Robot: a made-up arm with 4 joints. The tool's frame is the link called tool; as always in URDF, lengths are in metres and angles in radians. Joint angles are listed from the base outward.
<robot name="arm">
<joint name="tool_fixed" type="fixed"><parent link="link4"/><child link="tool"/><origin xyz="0.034 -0.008 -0.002" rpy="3.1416 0 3.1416"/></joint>
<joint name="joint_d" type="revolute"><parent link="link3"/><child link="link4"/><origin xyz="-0.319 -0.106 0.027" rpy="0 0 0"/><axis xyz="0.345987 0.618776 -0.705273"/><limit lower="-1.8" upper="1.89"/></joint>
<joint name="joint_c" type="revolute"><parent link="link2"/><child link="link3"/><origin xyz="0.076 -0.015 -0.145" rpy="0 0 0"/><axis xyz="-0.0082 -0.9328 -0.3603"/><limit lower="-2.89" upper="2.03"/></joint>
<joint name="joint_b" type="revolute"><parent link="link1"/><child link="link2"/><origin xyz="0.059 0.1 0.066" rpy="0 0 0"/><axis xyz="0 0 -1"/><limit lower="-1.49" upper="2.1"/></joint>
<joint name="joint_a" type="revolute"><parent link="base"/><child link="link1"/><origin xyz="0.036 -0.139 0.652" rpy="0 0 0"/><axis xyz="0.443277 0.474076 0.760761"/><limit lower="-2.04" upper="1.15"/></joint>
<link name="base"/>
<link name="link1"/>
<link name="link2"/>
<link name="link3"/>
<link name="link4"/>
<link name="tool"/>
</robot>
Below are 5 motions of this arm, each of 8 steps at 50 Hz.
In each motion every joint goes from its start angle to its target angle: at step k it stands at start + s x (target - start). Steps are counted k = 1, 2, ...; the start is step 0. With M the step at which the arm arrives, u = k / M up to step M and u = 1 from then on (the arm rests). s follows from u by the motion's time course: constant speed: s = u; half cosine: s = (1 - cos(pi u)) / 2; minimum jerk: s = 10 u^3 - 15 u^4 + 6 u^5.
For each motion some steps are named. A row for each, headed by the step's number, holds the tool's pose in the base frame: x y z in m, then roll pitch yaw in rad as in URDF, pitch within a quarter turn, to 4 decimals.
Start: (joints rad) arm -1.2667 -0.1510 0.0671 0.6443
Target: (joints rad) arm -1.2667 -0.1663 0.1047 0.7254
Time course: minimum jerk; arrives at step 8
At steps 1, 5, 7, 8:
1: -0.0634 -0.1466 0.5042 2.9386 0.4099 1.8264
5: -0.0620 -0.1522 0.4977 2.8973 0.3887 1.7965
7: -0.0615 -0.1542 0.4953 2.8824 0.3806 1.7861
8: -0.0614 -0.1544 0.4951 2.8815 0.3801 1.7855

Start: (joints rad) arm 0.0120 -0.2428 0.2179 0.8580
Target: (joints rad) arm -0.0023 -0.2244 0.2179 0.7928
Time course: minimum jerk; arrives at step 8
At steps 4, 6, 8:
4: -0.0997 -0.2069 0.5180 2.8835 -0.3931 2.7968
6: -0.1003 -0.2050 0.5184 2.8886 -0.3697 2.7992
8: -0.1004 -0.2045 0.5185 2.8899 -0.3636 2.7998

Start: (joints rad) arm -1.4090 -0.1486 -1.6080 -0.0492
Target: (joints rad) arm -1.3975 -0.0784 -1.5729 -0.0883
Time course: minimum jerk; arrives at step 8
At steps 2, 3, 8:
2: 0.0069 -0.1954 0.9369 -2.8313 -0.7755 2.3864
3: 0.0038 -0.1939 0.9346 -2.8444 -0.7633 2.3949
8: -0.0088 -0.1874 0.9246 -2.8952 -0.7104 2.4256

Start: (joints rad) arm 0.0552 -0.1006 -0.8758 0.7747
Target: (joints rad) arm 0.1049 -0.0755 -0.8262 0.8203
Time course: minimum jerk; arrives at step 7
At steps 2, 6, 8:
2: 0.0485 -0.2664 0.7709 -2.5033 -1.2471 2.4517
6: 0.0379 -0.2670 0.7632 -2.4988 -1.2513 2.4180
8: 0.0376 -0.2670 0.7630 -2.4986 -1.2514 2.4170

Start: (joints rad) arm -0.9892 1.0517 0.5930 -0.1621
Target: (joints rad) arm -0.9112 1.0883 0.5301 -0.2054
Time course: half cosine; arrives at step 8
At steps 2, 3, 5, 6, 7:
2: 0.1994 -0.0383 0.3827 2.4301 0.9608 0.6374
3: 0.1969 -0.0326 0.3840 2.4582 0.9609 0.6703
5: 0.1908 -0.0195 0.3875 2.5241 0.9594 0.7479
6: 0.1880 -0.0140 0.3892 2.5518 0.9579 0.7807
7: 0.1862 -0.0104 0.3903 2.5701 0.9567 0.8025

